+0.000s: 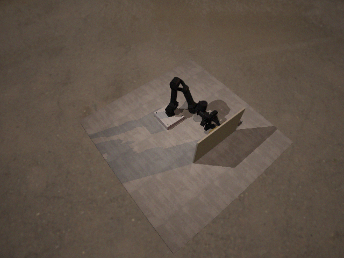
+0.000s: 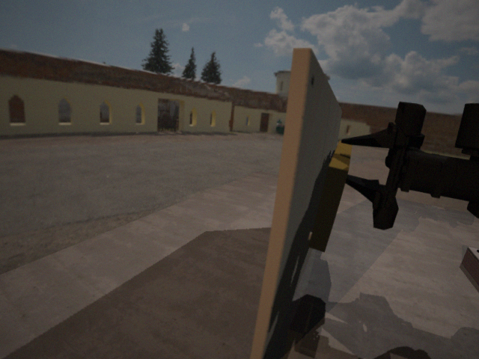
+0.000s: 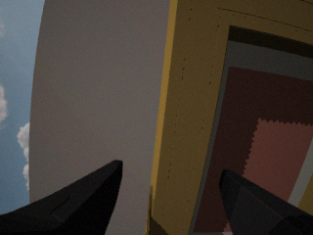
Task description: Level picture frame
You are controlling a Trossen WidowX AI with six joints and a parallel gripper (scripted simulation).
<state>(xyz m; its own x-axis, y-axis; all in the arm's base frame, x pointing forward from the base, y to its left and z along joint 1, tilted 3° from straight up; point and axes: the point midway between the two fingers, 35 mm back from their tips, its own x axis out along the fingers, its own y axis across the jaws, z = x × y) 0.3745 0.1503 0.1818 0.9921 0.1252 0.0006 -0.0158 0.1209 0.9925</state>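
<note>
Right now the picture frame is 50 mm below my gripper tip, 10 mm to the right of it and 10 mm ahead of it. Also, from my gripper tip: wall panel: 60 mm below, 20 mm ahead, 10 mm to the right.
</note>
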